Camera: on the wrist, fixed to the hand. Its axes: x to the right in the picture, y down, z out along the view.
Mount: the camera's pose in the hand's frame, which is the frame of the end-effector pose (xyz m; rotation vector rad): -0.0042 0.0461 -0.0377 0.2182 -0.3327 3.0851
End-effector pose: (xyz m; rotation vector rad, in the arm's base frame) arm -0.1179 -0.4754 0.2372 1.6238 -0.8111 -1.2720
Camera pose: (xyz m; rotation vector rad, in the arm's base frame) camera -0.0812 -0.4801 0.2841 -0.8419 -1.8394 0.9644
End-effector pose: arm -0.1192 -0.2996 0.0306 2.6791 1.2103 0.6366
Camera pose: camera -0.1062 -0.3355 0.0765 -1.2096 2.3892 0.1479
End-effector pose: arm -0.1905 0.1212 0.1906 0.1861 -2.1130 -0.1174
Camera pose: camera -0.1601 0.1669 0.2140 2.5427 0.4428 -1.6360
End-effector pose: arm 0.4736 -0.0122 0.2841 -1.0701 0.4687 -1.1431
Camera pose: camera 0.4658 -0.0239 0.2261 0.4536 0.8624 1.6581
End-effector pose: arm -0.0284 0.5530 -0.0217 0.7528 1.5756 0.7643
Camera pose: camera -0.0627 0.5737 0.0225 -2.0223 0.9395 -1.3443
